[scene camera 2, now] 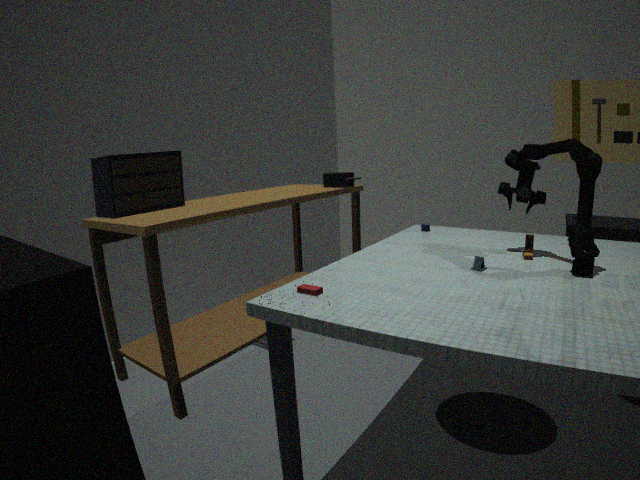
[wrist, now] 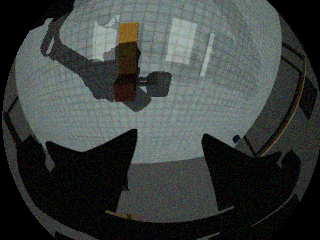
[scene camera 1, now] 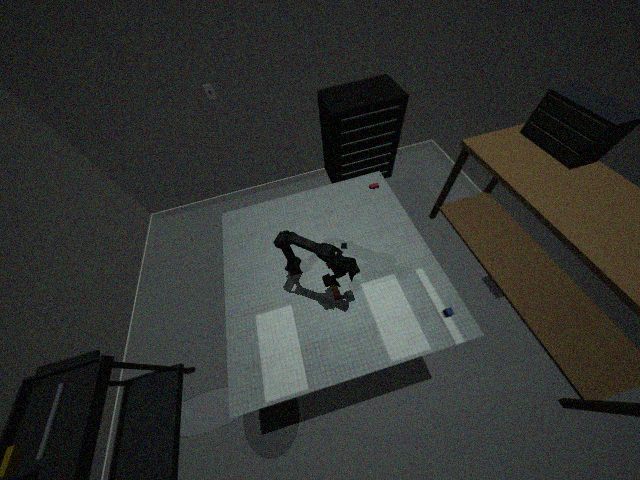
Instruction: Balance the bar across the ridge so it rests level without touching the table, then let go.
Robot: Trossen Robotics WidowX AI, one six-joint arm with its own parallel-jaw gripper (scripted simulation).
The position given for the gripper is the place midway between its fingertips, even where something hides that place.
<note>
The gripper point(scene camera 2: 517, 211) is open and holds nothing. Also in view: a bar point(wrist: 125, 85).
The gripper is seen too in the wrist view point(wrist: 171, 136).
</note>
